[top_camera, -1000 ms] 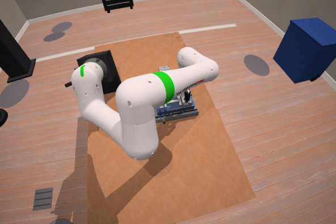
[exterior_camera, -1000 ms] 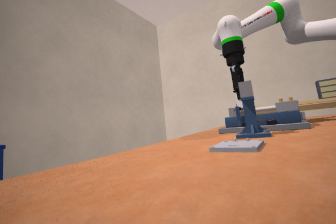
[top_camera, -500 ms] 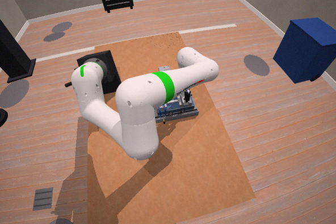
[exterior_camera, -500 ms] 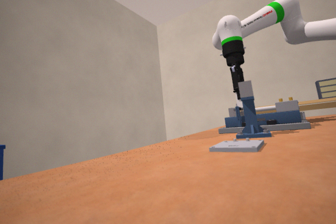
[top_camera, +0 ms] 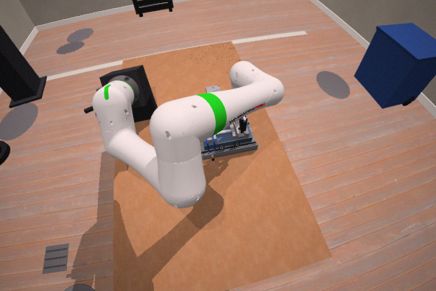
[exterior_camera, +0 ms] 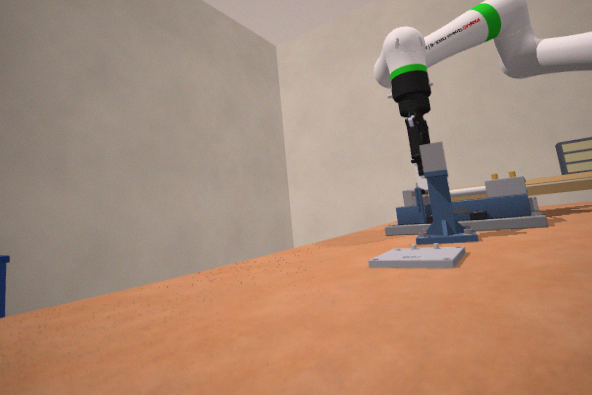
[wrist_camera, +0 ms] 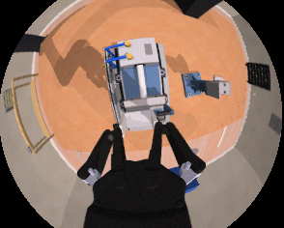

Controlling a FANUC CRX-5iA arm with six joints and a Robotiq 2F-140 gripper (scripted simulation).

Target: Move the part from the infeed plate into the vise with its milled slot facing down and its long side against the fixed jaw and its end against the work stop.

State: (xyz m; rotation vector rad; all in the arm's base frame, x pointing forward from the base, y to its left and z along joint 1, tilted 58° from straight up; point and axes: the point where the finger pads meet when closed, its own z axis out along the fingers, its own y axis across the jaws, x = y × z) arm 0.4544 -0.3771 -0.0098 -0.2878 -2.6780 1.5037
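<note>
Now: hand 3 cm above the part. Round my hand: air cylinder 16 cm behind, 4 cm to the left, 5 cm below; then vise base 6 cm behind, 3 cm to the left, 8 cm below.
</note>
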